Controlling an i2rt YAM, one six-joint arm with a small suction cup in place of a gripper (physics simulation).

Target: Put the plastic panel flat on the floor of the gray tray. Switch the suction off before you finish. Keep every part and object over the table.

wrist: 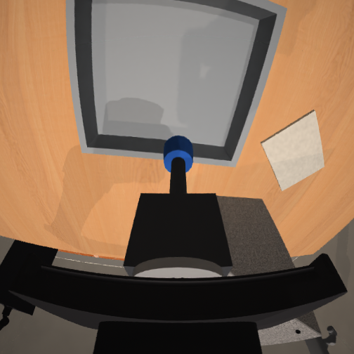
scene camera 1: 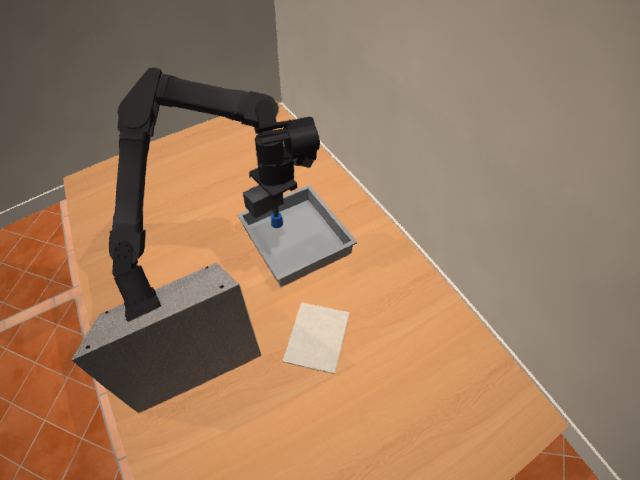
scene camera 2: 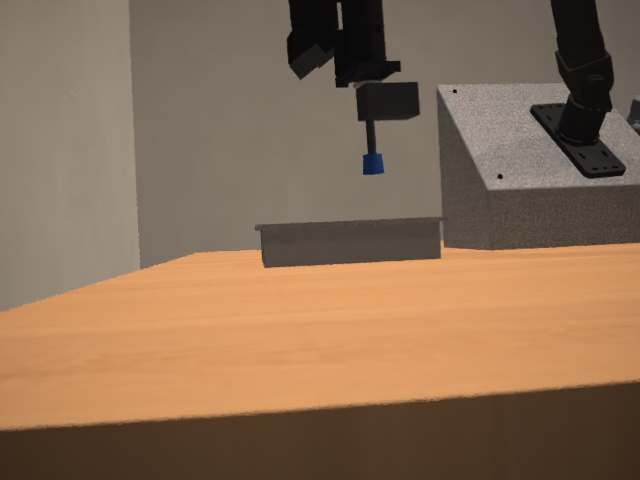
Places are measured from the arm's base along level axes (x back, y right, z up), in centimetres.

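Pixels of known places: end effector, tool point: (scene camera 1: 277, 223) (scene camera 2: 373, 173); arm's base, origin of the base link: (scene camera 1: 142, 304) (scene camera 2: 574, 140).
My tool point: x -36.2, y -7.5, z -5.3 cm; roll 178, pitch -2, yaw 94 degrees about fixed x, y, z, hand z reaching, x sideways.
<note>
For each thing: its top centre in the pictures, then the offset to it from my tool point. "*": a spot on its surface instead. Level surfaces: height alone.
- pale cream rectangle, surface spot: (scene camera 1: 317, 337) * dx +5.7, dy +26.0, dz -11.1 cm
- gray tray, middle of its top: (scene camera 2: 338, 222) (scene camera 1: 294, 227) dx -5.6, dy -1.5, dz -6.7 cm
- wooden table, its level: dz -11.6 cm
The plastic panel, a pale cream rectangle (scene camera 1: 317, 337) (wrist: 296, 152), lies flat on the table outside the tray, to its right in the wrist view. It does not show in scene camera 2. The gray tray (scene camera 1: 316, 265) (scene camera 2: 351, 243) (wrist: 76, 100) is a square, shallow box with raised walls. No panel shows on its floor, where soft shadows fall. My suction cup (scene camera 1: 277, 222) (scene camera 2: 373, 165) (wrist: 178, 154) is blue, points down and hangs in the air above the tray's rim, clear of it. Nothing hangs from it, and it is well away from the panel.
The speckled gray base block (scene camera 1: 186, 335) (scene camera 2: 542, 217) (wrist: 247, 230) carries the arm and stands beside the tray and the panel on the wooden table (scene camera 1: 413, 361) (scene camera 2: 310, 330) (wrist: 30, 100). In scene camera 1 a wall (scene camera 1: 465, 155) runs along the table's far right edge.
</note>
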